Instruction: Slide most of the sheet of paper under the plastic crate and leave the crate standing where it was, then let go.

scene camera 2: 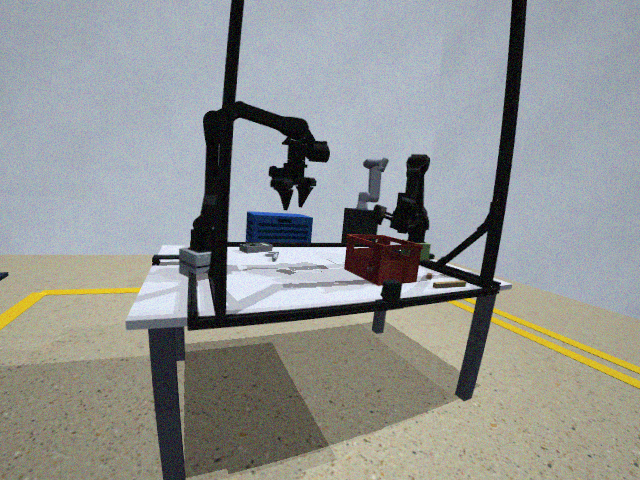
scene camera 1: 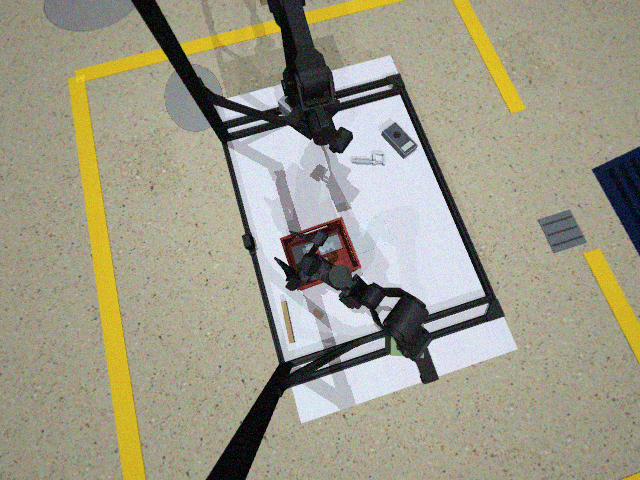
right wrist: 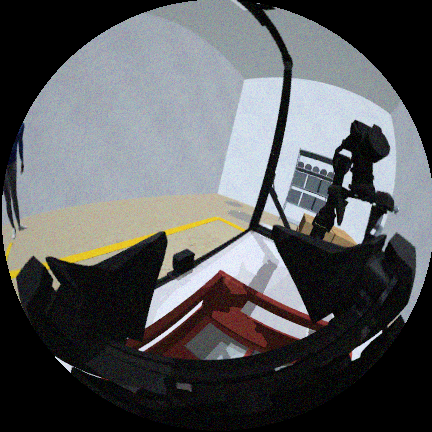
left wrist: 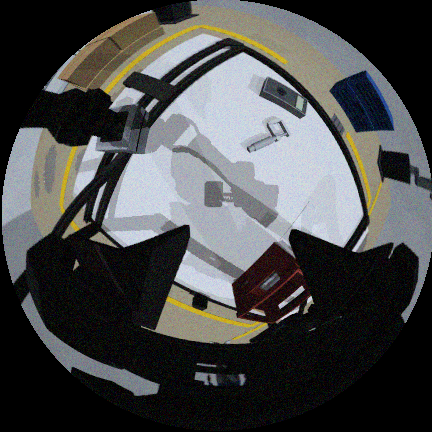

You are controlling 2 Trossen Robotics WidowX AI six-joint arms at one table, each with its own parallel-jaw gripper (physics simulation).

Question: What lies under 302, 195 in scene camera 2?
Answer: My left gripper.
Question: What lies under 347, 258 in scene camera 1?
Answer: A red plastic crate.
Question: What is my left gripper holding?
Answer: Nothing.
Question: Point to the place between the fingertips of my right gripper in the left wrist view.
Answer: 252, 339
